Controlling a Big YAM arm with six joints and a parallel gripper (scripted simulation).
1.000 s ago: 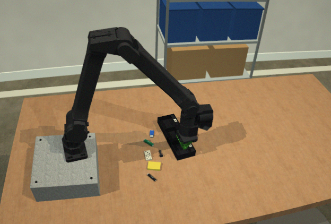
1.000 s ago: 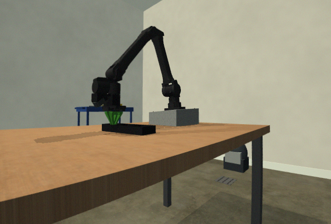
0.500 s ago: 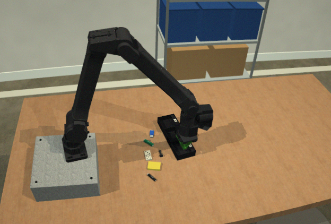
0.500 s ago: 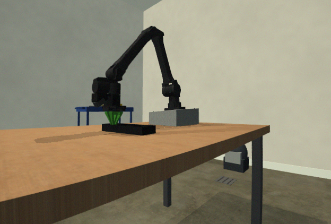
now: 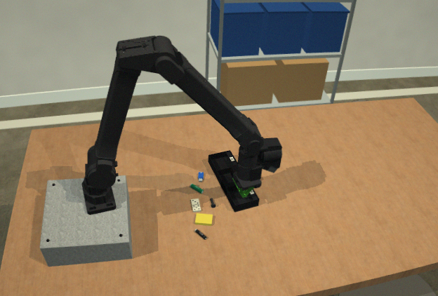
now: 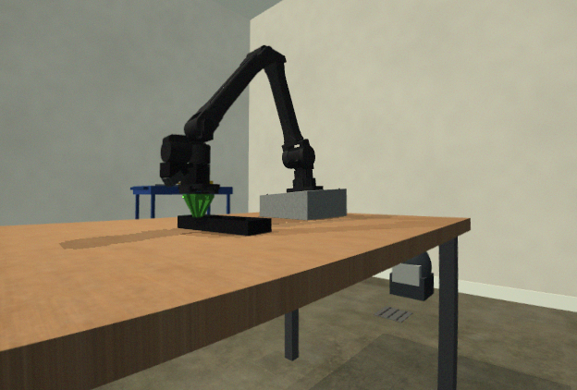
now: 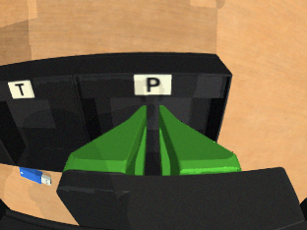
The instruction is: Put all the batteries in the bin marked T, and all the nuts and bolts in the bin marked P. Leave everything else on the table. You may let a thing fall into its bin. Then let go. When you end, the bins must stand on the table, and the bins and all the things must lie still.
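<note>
The black tray lies 80 mm to the left of my hand and 10 mm below it. The rest, counted from my hand: yellow block (150 mm behind, 40 mm to the right, 20 mm below); dark bolt (100 mm behind, 10 mm to the left, 20 mm below); white domino (160 mm behind, 20 mm to the left, 20 mm below).
</note>
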